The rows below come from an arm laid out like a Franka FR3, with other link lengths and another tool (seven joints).
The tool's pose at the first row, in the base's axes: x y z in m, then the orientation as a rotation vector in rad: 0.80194 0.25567 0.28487 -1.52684 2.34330 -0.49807
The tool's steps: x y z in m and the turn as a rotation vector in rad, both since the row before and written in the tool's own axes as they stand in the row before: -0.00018 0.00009 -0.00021 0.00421 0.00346 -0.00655; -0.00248 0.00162 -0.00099 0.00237 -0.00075 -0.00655; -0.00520 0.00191 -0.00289 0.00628 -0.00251 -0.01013; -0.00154 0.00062 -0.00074 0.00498 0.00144 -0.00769; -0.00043 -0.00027 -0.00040 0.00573 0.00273 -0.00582; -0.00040 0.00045 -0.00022 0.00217 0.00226 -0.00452; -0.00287 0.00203 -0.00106 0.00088 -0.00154 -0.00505; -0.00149 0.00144 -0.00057 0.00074 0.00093 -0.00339; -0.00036 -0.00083 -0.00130 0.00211 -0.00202 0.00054; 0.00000 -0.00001 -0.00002 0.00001 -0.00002 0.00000; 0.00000 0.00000 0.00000 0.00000 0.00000 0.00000; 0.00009 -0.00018 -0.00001 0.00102 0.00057 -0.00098; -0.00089 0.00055 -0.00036 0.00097 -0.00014 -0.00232; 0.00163 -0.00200 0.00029 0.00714 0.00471 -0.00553; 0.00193 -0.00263 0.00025 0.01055 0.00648 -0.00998
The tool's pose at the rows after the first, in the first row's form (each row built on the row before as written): 0.80185 0.25590 0.28503 -1.53347 2.33910 -0.50729; 0.80106 0.25891 0.28533 -1.54050 2.33283 -0.51078; 0.80023 0.26477 0.28732 -1.55002 2.32051 -0.51782; 0.79997 0.26651 0.28777 -1.55741 2.31346 -0.52636; 0.80017 0.26687 0.28827 -1.56224 2.30809 -0.53640; 0.79985 0.26742 0.28827 -1.56702 2.30541 -0.54187; 0.79875 0.27092 0.28836 -1.57273 2.30038 -0.54265; 0.79784 0.27286 0.28824 -1.57665 2.29834 -0.54511; 0.79807 0.27311 0.28979 -1.57486 2.29591 -0.54539; 0.79807 0.27311 0.28981 -1.57485 2.29589 -0.54538; 0.79807 0.27311 0.28981 -1.57485 2.29589 -0.54538; 0.79818 0.27297 0.28990 -1.57563 2.29502 -0.54723; 0.79788 0.27403 0.28999 -1.57803 2.29277 -0.54871; 0.79908 0.27182 0.29063 -1.58190 2.28802 -0.56195; 0.80068 0.26914 0.29162 -1.58974 2.27933 -0.58151
